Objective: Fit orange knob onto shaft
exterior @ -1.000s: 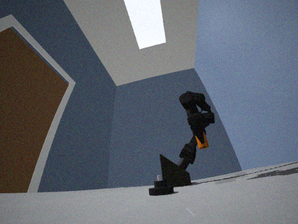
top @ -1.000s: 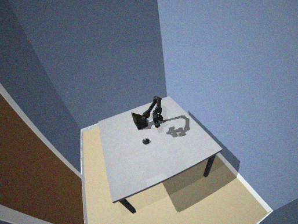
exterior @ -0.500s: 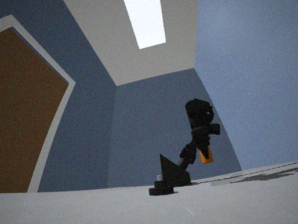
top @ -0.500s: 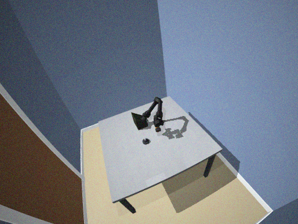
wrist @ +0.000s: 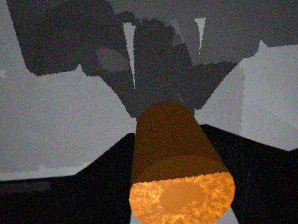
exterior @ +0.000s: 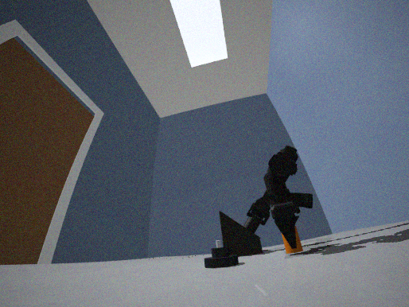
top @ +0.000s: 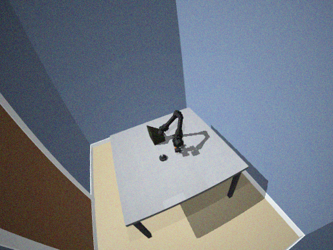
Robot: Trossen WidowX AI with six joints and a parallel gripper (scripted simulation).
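Now: the round pedestal 19 cm to the right of my gripper tip and 2 cm above it. Round my gripper tip: orange knob 3 cm above.
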